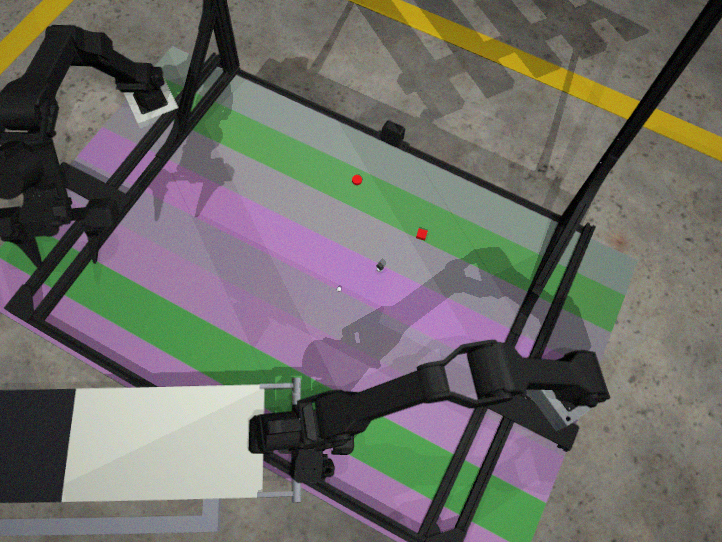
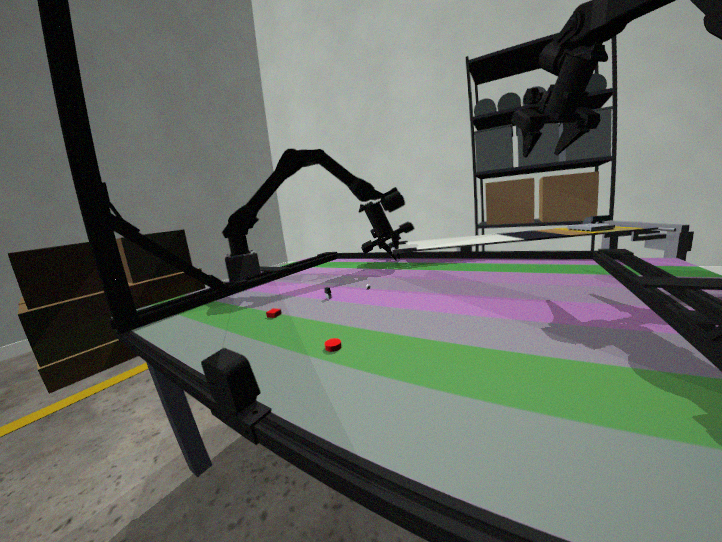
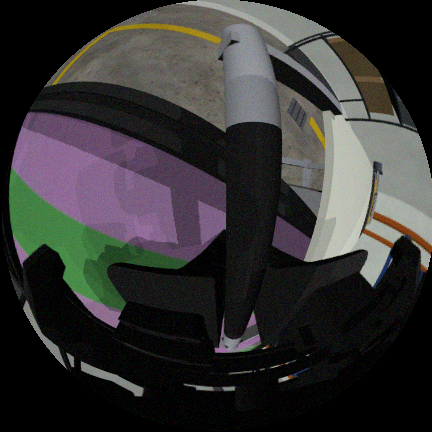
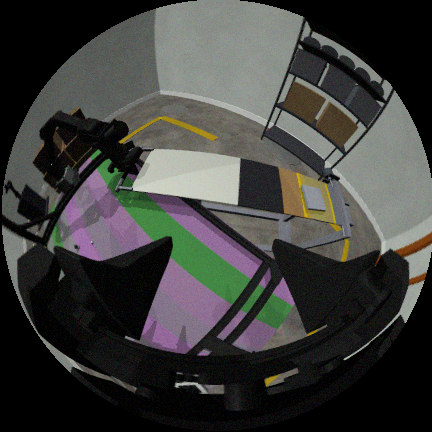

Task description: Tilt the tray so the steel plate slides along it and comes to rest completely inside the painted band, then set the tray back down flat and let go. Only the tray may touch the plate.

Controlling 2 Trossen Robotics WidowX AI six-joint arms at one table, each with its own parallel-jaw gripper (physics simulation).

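The long tray (image 1: 163, 443) (image 2: 454, 240) (image 3: 342, 185) (image 4: 195, 175) has white, black and orange parts and a yellow painted band (image 4: 318, 215) near its far end. The grey steel plate (image 2: 590, 225) (image 4: 314, 197) lies flat on the yellow part, close to its orange-side edge; I cannot tell whether it is clear of the edge line. My left gripper (image 2: 394, 252) (image 3: 232, 234) is shut on the bar handle (image 1: 296, 382) (image 3: 253, 190) at the white end, low near the table; the tray looks nearly level. My right gripper (image 1: 68, 263) (image 2: 543, 153) (image 4: 223, 243) is open and empty, high and apart from the tray.
A red disc (image 1: 356, 179) (image 2: 333, 344) and a red block (image 1: 421, 233) (image 2: 273, 313) lie on the striped table (image 1: 326, 210). A small dark object (image 1: 380, 265) and a small white one (image 1: 338, 288) are nearby. Black frame posts (image 1: 618, 151) rise at the table's corners.
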